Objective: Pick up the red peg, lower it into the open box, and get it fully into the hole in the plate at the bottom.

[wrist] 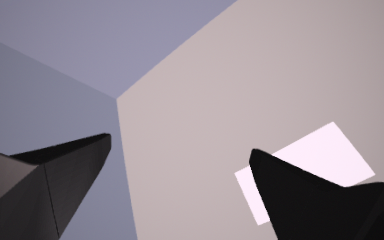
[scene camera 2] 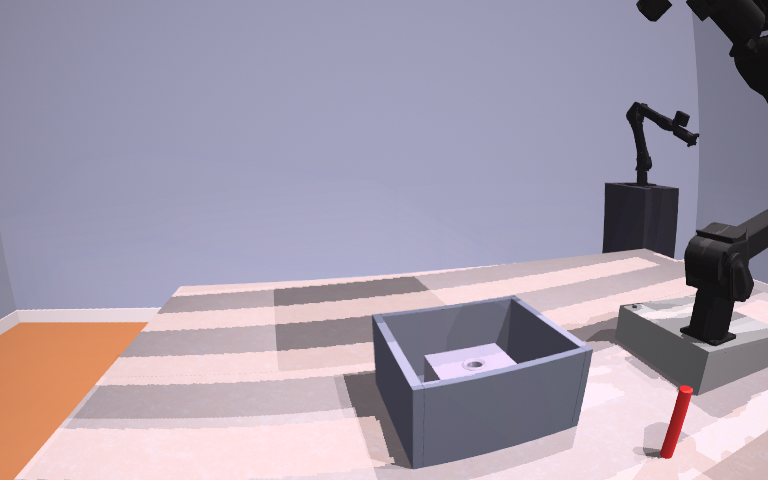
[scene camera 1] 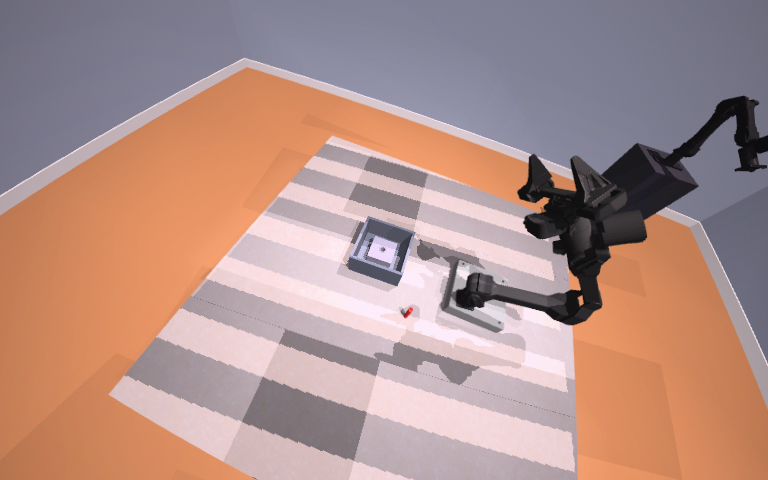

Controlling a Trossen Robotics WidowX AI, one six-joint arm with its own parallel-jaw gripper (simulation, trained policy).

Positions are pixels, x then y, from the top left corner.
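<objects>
Pale plate point(scene camera 2: 456, 363), 0.51 m from the lens. Red peg point(scene camera 2: 682, 402), 0.45 m from the lens. Grey box point(scene camera 2: 442, 421), 0.41 m from the lens. The grey box is nearer to the lens than the pale plate. Red peg and pale plate: marked spots 0.26 m apart.
</objects>
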